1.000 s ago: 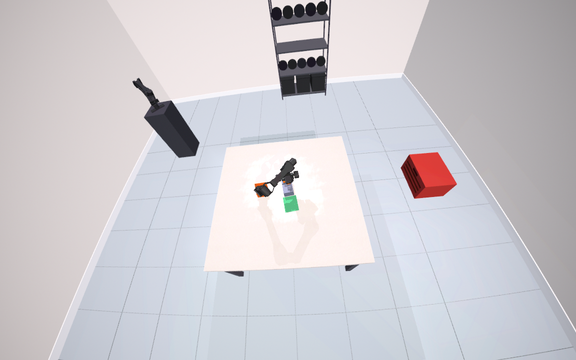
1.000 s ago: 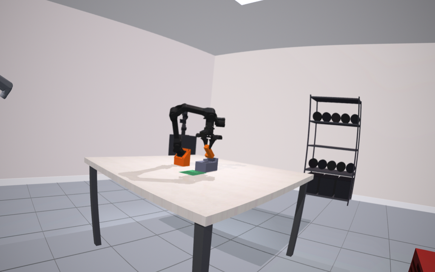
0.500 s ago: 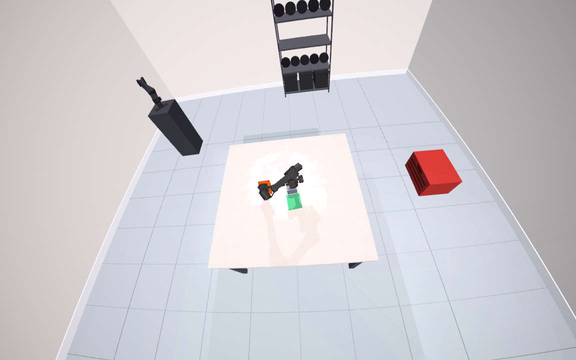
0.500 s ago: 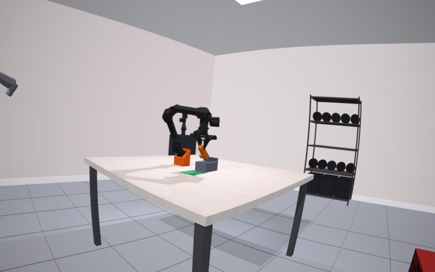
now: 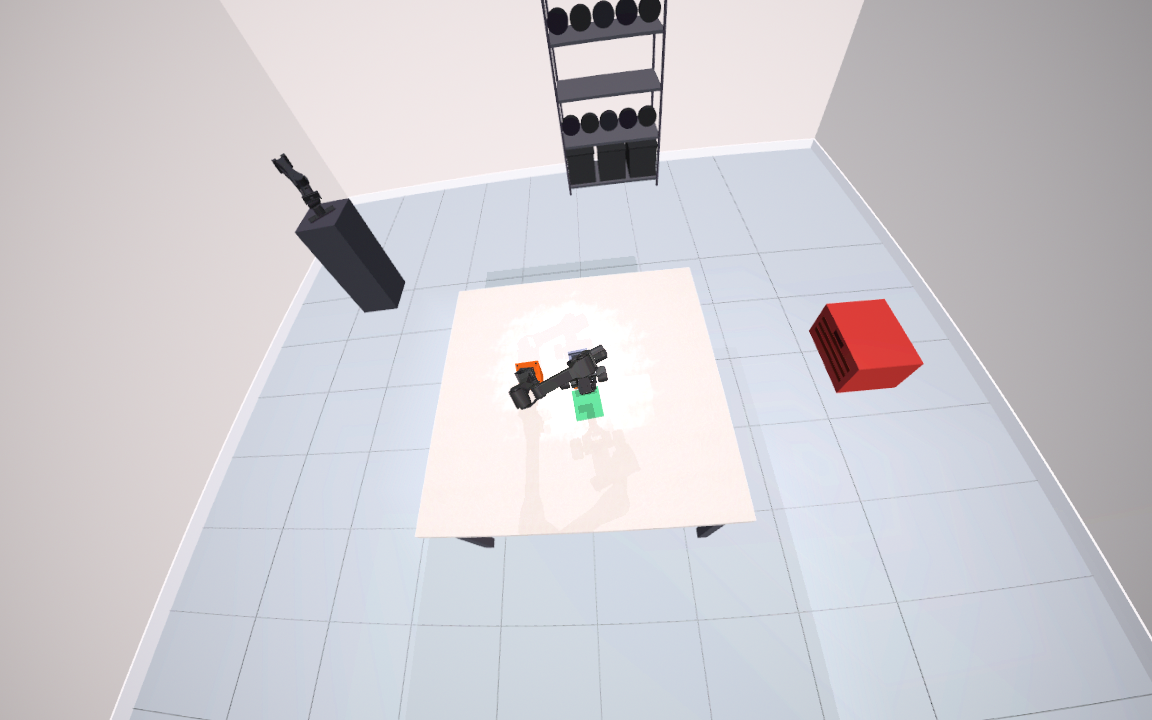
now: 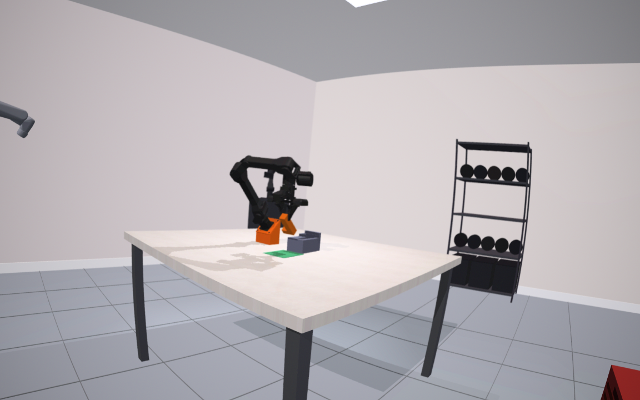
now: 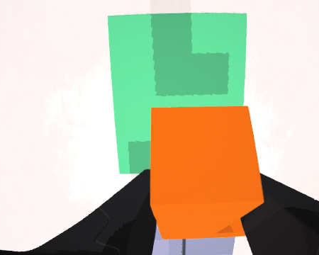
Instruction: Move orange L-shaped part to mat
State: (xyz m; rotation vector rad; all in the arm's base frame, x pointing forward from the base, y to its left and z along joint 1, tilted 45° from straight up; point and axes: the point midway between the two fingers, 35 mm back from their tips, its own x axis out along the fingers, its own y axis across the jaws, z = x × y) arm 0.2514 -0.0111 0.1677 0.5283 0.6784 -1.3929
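The green mat is 170 mm below my gripper tip. The rest, counted from my gripper tip: orange L-shaped part: 20 mm behind, 30 mm to the left, 30 mm below.
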